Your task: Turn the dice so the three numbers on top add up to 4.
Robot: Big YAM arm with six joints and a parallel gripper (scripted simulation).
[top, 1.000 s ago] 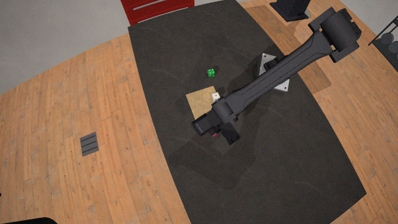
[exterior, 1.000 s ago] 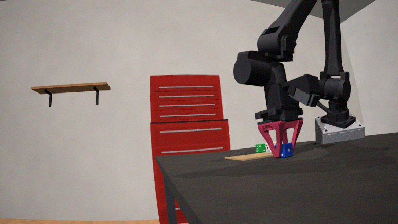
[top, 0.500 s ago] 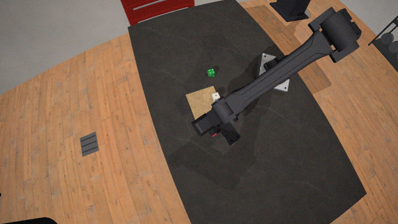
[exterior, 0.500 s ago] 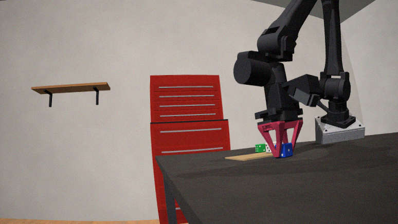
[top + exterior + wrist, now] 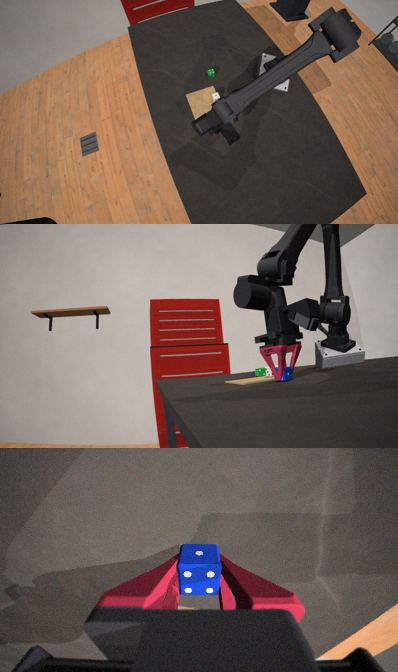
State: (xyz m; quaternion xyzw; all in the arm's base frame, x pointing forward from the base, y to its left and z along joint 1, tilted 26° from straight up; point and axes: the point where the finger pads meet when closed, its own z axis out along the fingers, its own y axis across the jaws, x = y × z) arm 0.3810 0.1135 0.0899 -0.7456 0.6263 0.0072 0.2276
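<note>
Now: the blue die right at my hand. The rest, counted from my hand: white die (140 mm to the right, 60 mm behind, 10 mm above); then green die (270 mm to the right, 90 mm behind); then tan mat (140 mm to the right, 10 mm below).
</note>
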